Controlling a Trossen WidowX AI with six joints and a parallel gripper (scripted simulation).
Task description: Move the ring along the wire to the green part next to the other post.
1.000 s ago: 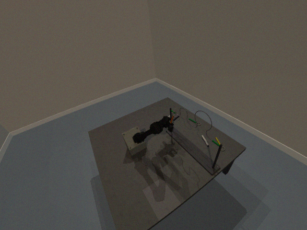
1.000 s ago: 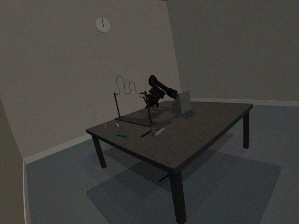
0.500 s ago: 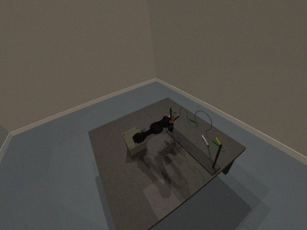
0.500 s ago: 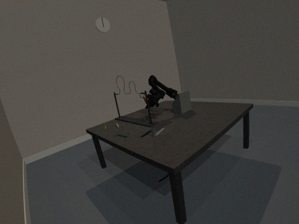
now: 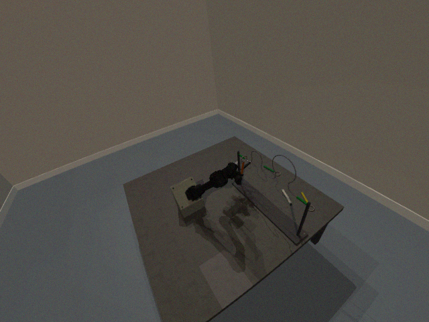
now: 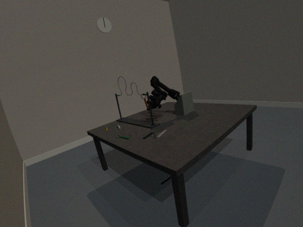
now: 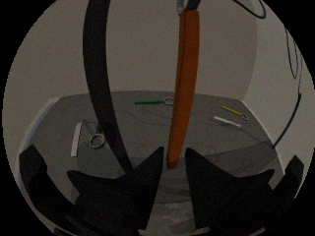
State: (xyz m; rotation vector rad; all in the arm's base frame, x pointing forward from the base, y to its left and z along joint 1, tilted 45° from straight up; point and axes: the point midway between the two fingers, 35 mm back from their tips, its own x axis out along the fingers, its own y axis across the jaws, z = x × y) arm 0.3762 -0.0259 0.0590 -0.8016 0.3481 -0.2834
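Now: gripper tip 90 mm below the ring with orange handle and 10 mm short of it. Also, from my gripper tip: green-handled ring 330 mm ahead, 150 mm below, 10 mm to the right; black-handled ring 190 mm to the left, 150 mm below, 150 mm ahead; ruler 280 mm to the left, 150 mm below, 110 mm ahead.
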